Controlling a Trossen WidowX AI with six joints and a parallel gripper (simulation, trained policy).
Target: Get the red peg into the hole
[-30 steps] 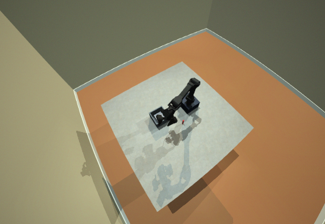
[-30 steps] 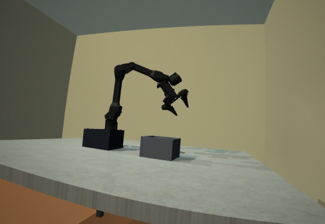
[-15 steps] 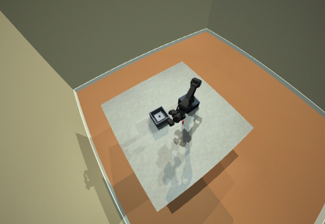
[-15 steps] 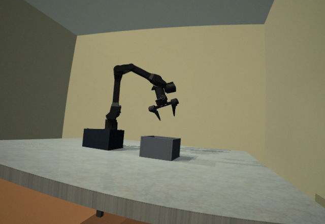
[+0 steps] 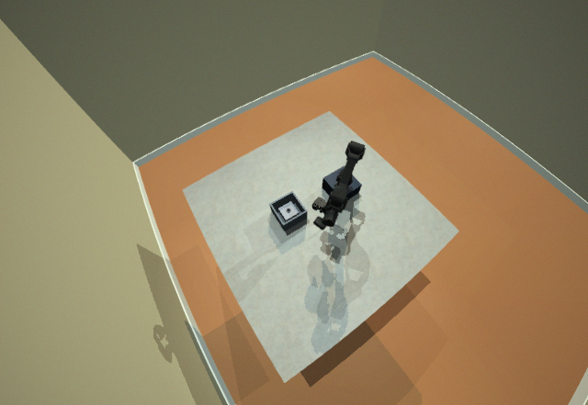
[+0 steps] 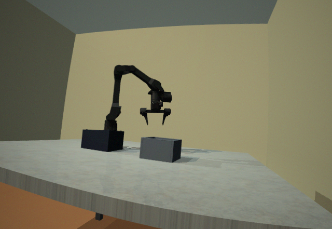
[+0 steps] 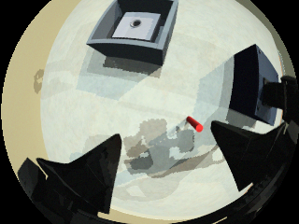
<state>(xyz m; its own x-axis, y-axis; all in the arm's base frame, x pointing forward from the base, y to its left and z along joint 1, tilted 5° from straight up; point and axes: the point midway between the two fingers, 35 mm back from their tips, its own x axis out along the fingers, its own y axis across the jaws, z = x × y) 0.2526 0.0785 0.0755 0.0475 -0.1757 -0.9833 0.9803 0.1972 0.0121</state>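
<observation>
Now: the red peg 60 mm behind my gripper tip, 20 mm to the left of it and 120 mm below it. Also, from my gripper tip: dark box: 70 mm ahead, 200 mm to the right, 140 mm below.
</observation>
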